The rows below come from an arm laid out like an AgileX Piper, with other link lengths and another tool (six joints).
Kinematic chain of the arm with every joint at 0, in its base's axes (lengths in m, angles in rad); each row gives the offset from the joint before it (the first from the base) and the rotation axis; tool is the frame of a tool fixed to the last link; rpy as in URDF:
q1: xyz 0 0 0.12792 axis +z
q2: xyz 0 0 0 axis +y
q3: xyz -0.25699 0 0.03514 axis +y
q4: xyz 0.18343 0 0.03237 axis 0.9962 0 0.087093
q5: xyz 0 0 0 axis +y
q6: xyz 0.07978 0 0.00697 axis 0.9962 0 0.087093
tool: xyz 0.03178 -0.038 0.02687 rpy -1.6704 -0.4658 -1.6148
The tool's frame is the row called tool.
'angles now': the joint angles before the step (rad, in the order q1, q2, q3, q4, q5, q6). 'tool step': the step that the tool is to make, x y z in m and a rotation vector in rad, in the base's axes. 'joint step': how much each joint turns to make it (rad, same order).
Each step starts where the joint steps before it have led.
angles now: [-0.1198, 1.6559, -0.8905, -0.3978, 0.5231, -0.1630]
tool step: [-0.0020, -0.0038, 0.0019, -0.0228, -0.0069, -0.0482]
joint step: [0.0074, -0.0007, 0.0000, -0.0764, 0.0161, 0.1093]
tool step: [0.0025, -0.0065, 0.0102, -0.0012, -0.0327, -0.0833]
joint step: [-0.0002, -0.0001, -0.0497, -0.0254, 0.0454, 0.0920]
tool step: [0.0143, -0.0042, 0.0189, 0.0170, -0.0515, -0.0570]
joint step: [-0.0001, 0.0188, -0.1256, 0.0429, 0.0673, 0.0086]
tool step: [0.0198, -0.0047, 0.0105, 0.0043, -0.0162, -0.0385]
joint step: [0.0000, 0.0620, -0.1432, 0.0232, 0.0727, 0.0000]
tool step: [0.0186, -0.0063, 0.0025, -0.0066, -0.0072, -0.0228]
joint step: [-0.0075, 0.0710, -0.1143, 0.0011, 0.0390, -0.0001]
